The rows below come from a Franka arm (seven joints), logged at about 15 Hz.
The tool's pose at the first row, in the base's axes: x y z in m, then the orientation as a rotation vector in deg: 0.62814, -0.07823, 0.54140, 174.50, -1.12, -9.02
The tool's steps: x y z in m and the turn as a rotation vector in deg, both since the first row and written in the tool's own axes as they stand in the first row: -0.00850, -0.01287, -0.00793, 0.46, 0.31, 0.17; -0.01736, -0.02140, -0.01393, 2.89, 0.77, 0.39; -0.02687, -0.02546, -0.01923, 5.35, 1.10, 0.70; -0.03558, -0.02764, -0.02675, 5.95, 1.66, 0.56; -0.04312, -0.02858, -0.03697, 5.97, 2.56, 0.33; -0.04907, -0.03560, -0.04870, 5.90, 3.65, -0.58
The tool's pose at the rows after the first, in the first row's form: 0.62061, -0.06455, 0.54894, 174.97, -1.40, -8.55; 0.61249, -0.05535, 0.55500, 177.41, -1.92, -7.91; 0.60361, -0.05066, 0.56085, -179.79, 2.60, 7.44; 0.59574, -0.04765, 0.56898, -179.23, 2.38, 6.54; 0.58931, -0.04566, 0.57979, -179.25, 1.96, 5.15; 0.58466, -0.03749, 0.59137, -179.33, 0.45, 3.52
